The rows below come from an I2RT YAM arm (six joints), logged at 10 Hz.
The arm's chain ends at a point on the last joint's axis. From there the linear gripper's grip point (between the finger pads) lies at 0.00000 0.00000 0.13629 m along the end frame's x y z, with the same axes.
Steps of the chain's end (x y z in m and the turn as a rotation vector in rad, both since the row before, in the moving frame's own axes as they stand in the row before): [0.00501 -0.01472 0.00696 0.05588 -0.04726 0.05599]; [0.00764 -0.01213 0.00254 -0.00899 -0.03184 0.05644]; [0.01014 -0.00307 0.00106 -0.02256 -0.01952 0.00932]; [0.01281 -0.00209 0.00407 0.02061 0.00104 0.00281]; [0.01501 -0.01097 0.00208 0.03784 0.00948 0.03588]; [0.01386 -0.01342 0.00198 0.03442 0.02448 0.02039]
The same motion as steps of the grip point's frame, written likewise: [-0.00121 -0.02251 0.00660 0.05588 -0.04726 0.05599]; [0.00327 -0.01103 0.00247 -0.00899 -0.03184 0.05644]; [0.00747 -0.00001 0.00100 -0.02256 -0.01952 0.00932]; [0.01296 -0.00490 0.00404 0.02061 0.00104 0.00281]; [0.01639 -0.01610 0.00198 0.03784 0.00948 0.03588]; [0.01724 -0.01808 0.00186 0.03442 0.02448 0.02039]
